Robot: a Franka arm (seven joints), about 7 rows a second.
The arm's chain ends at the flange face. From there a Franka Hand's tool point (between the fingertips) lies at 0.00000 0.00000 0.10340 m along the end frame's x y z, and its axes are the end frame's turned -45 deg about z.
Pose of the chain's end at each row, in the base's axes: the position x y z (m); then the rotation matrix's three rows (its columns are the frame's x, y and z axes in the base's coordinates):
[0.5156, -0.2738, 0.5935], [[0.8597, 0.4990, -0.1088], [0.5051, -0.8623, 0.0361], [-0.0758, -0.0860, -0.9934]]
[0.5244, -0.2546, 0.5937], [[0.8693, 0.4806, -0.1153], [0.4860, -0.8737, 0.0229], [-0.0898, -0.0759, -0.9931]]
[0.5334, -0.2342, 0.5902], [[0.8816, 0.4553, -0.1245], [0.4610, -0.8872, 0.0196], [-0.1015, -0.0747, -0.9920]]
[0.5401, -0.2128, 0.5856], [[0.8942, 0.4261, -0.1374], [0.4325, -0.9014, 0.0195], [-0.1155, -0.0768, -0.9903]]
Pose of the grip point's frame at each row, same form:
[0.5044, -0.2701, 0.4908], [[0.2551, 0.9607, -0.1088], [0.9669, -0.2526, 0.0361], [0.0072, -0.1144, -0.9934]]
[0.5125, -0.2522, 0.4910], [[0.2749, 0.9545, -0.1153], [0.9615, -0.2741, 0.0229], [-0.0098, -0.1172, -0.9931]]
[0.5205, -0.2322, 0.4876], [[0.3014, 0.9453, -0.1245], [0.9533, -0.3014, 0.0196], [-0.0190, -0.1246, -0.9920]]
[0.5259, -0.2108, 0.4832], [[0.3310, 0.9336, -0.1374], [0.9432, -0.3316, 0.0195], [-0.0274, -0.1360, -0.9903]]

